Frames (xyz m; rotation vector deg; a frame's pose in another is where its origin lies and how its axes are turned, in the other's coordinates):
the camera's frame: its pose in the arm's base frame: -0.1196 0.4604 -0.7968 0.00 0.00 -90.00
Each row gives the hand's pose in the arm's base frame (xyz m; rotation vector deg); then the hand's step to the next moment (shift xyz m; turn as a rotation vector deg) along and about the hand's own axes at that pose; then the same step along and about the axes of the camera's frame.
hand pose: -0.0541 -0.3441 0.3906 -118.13 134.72 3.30
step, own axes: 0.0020 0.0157 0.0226 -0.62 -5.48 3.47
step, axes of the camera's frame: -0.0009 -0.0161 -0.0224 -0.03 5.47 -3.55
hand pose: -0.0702 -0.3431 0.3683 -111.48 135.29 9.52
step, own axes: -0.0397 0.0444 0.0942 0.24 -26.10 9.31
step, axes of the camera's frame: -0.0595 -0.0368 -0.0867 3.93 25.48 -10.15
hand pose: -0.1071 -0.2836 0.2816 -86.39 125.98 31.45
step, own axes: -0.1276 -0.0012 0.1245 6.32 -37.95 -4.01
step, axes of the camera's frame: -0.1652 0.0571 -0.0349 19.76 33.08 -3.34
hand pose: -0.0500 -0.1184 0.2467 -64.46 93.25 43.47
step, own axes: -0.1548 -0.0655 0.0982 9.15 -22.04 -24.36
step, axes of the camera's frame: -0.1097 0.1109 0.1165 32.40 10.64 0.07
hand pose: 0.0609 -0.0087 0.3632 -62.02 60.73 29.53
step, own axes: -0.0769 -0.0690 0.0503 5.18 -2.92 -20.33
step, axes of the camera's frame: -0.0266 0.0421 0.1035 20.16 -4.33 -4.83
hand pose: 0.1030 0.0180 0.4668 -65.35 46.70 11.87
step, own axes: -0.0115 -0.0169 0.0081 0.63 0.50 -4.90
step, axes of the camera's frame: -0.0025 0.0048 0.0213 4.19 -2.12 -1.62
